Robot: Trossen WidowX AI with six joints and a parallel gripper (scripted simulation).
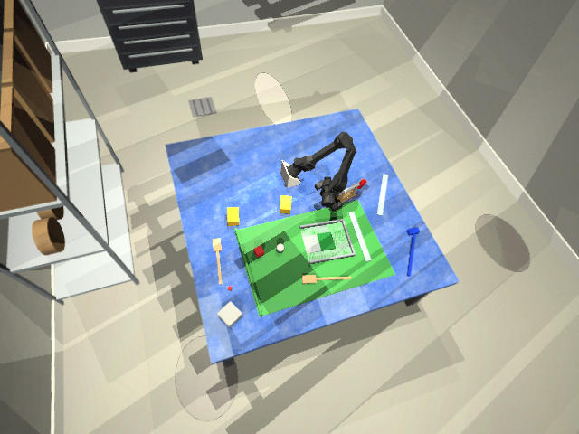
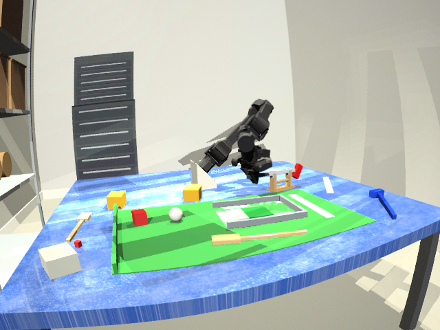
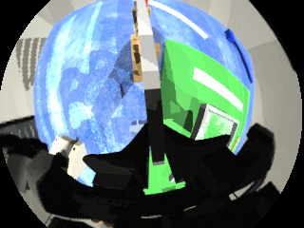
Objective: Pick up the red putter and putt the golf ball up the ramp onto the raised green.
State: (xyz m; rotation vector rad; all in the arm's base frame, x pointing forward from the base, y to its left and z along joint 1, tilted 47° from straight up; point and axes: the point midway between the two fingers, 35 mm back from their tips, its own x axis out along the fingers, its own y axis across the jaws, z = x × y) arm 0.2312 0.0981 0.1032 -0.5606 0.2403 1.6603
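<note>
Right now my gripper tip is 11 cm to the right of the red putter, 3 cm past it and 2 cm below it. From my gripper tip the other things lie so: white golf ball (34 cm to the right, 19 cm ahead, 2 cm below); then wooden rack (13 cm to the left, 3 cm behind, 1 cm below); then grey frame (21 cm ahead, 7 cm to the right, 4 cm below).
</note>
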